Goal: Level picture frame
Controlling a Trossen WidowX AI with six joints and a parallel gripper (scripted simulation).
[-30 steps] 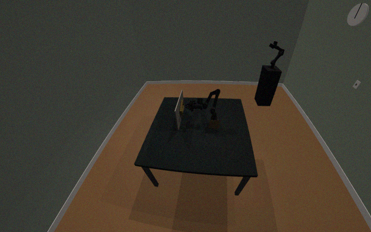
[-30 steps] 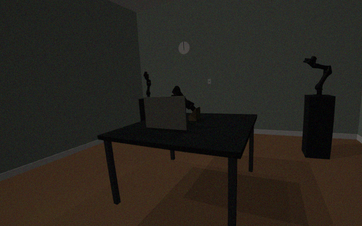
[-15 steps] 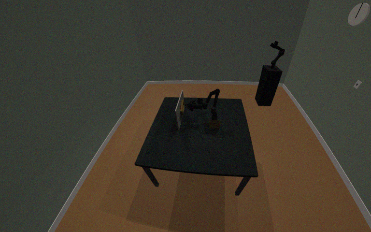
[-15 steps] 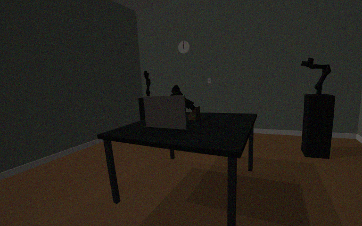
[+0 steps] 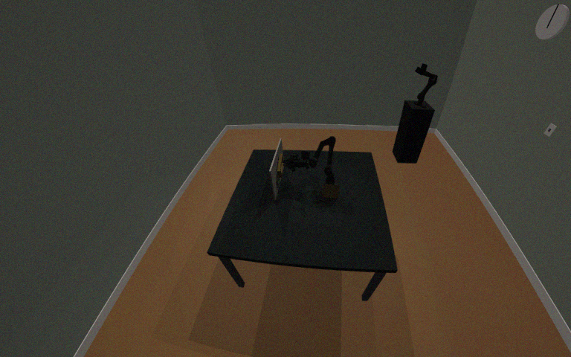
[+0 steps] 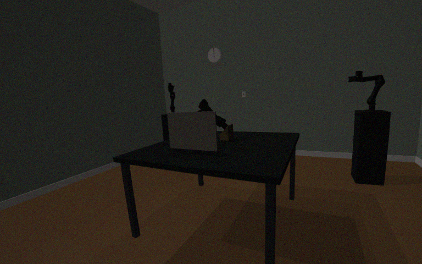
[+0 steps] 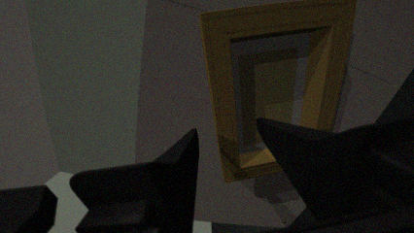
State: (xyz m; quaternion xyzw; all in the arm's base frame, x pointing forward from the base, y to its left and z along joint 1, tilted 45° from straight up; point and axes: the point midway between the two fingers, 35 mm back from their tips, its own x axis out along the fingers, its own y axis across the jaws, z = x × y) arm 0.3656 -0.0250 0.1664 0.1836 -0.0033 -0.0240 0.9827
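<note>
Now: the picture frame 30 mm ahead of my gripper tip, 30 mm to the right of it and 50 mm below it. Round my gripper tip: wall panel (40 mm ahead, 10 mm to the right, 60 mm below).
</note>
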